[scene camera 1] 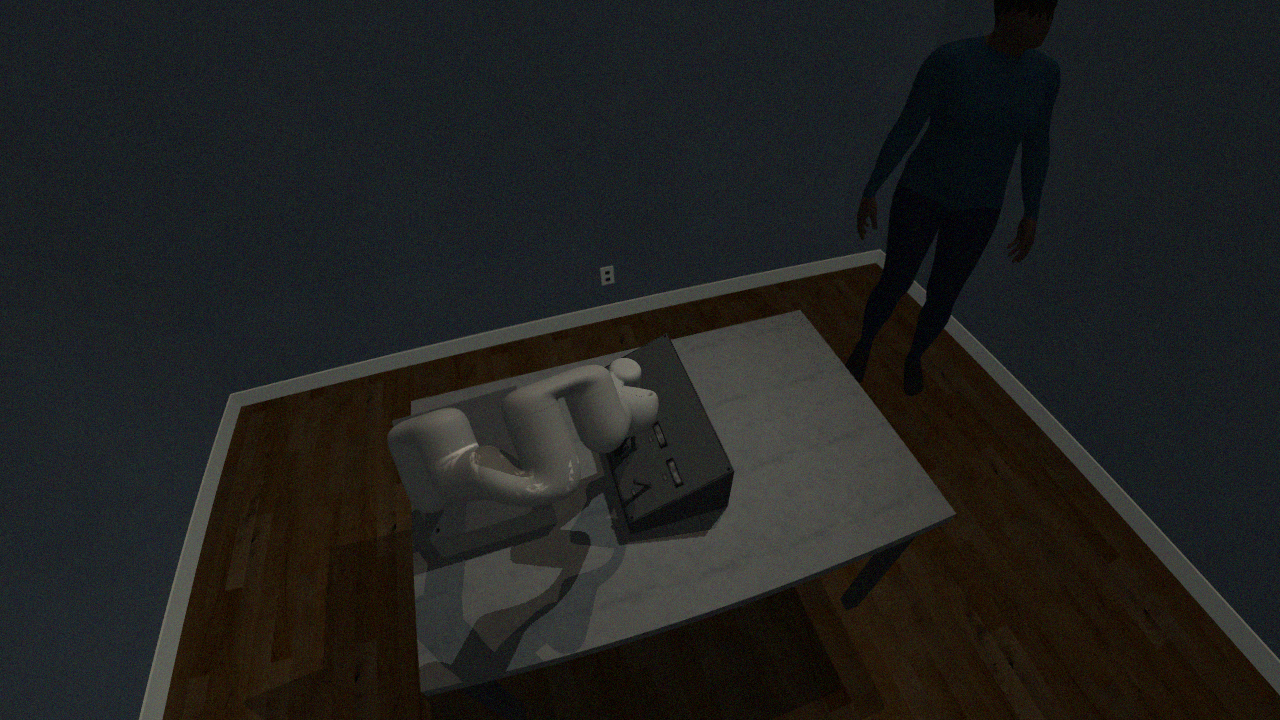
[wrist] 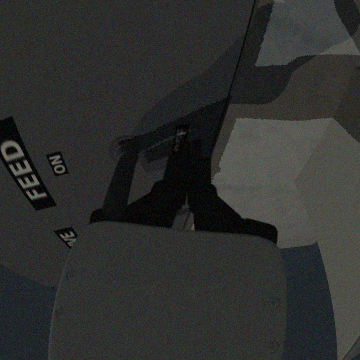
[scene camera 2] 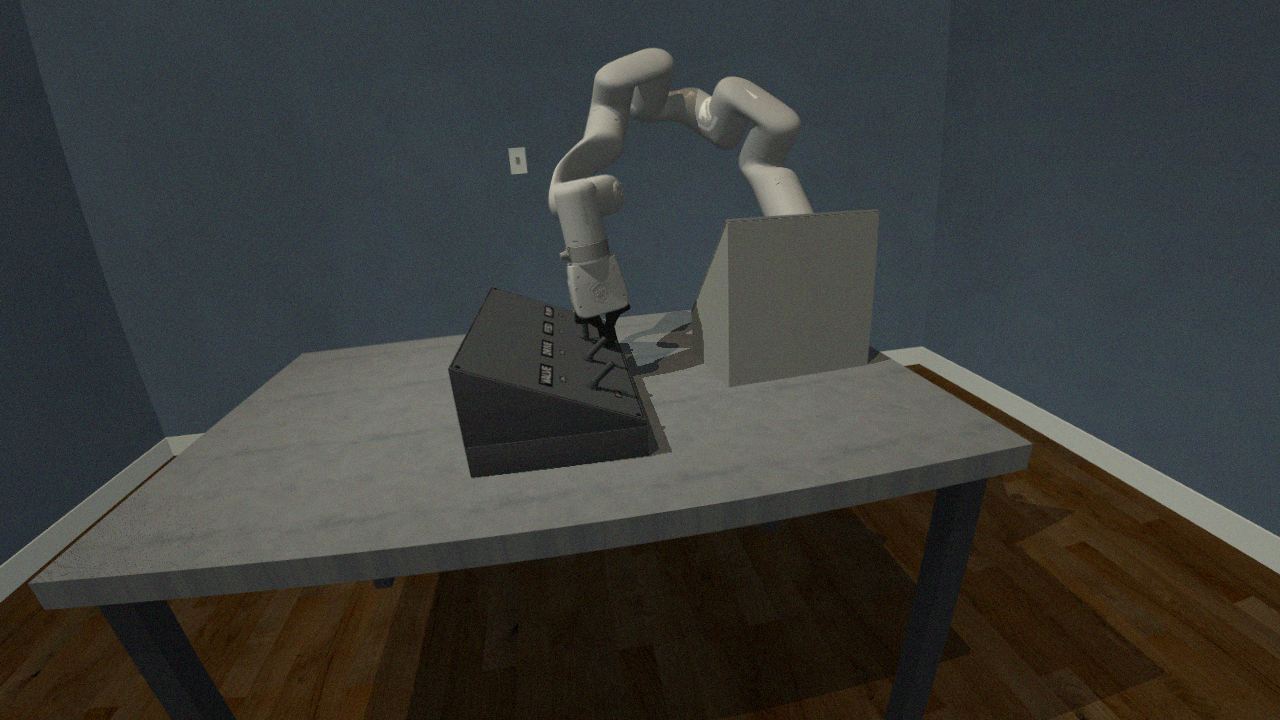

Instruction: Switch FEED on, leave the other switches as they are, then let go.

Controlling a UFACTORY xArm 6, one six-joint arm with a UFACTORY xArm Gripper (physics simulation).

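Pixels of known places: gripper, fingertip midpoint: point(scene camera 1: 616, 451) point(wrist: 190, 153) point(scene camera 2: 610, 345); arm's base at its link origin: point(scene camera 2: 804, 252).
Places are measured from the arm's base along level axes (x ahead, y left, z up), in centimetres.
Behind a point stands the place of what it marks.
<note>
The dark sloped switch box point(scene camera 1: 691, 407) @(x 60.5, y -3.6, z -6.1 cm) point(scene camera 2: 501, 335) @(x 59.1, y 5.6, z -7.1 cm) point(wrist: 75, 75) @(x 45.6, y -10.3, z -12.1 cm) stands on the table. In the wrist view, the FEED label point(wrist: 26, 172) @(x 50.4, y -5.4, z -10.3 cm) is at the left with an ON label point(wrist: 57, 163) @(x 48.2, y -5.3, z -11.2 cm) beside it. The FEED lever point(wrist: 117, 175) @(x 43.8, y -5.3, z -10.2 cm) leans away from the ON label; its end is partly hidden by my gripper. My gripper point(scene camera 2: 611, 338) @(x 39.5, y -3.1, z -14.6 cm) point(wrist: 190, 153) @(x 39.5, y -3.1, z -14.6 cm) is shut and empty, low over the box's lower edge, on the lever's OFF side. It partly covers the OFF label point(wrist: 182, 132) @(x 40.2, y -5.0, z -14.6 cm). Contact with the lever cannot be told. The arm hides the gripper in scene camera 1.
Other levers, including a near one point(scene camera 2: 605, 374) @(x 44.6, y 19.8, z -11.0 cm) and another point(scene camera 2: 596, 347) @(x 43.8, y 7.8, z -10.8 cm), stand in the same row. A pale wedge-shaped block point(scene camera 2: 796, 295) @(x 6.7, y 8.7, z -6.0 cm) stands on the table point(scene camera 1: 805, 429) @(x 93.3, y -12.9, z -22.0 cm) point(scene camera 2: 340, 483) @(x 85.6, y 19.5, z -22.0 cm) near the arm's base. A person point(scene camera 1: 975, 134) stands beyond the table.
</note>
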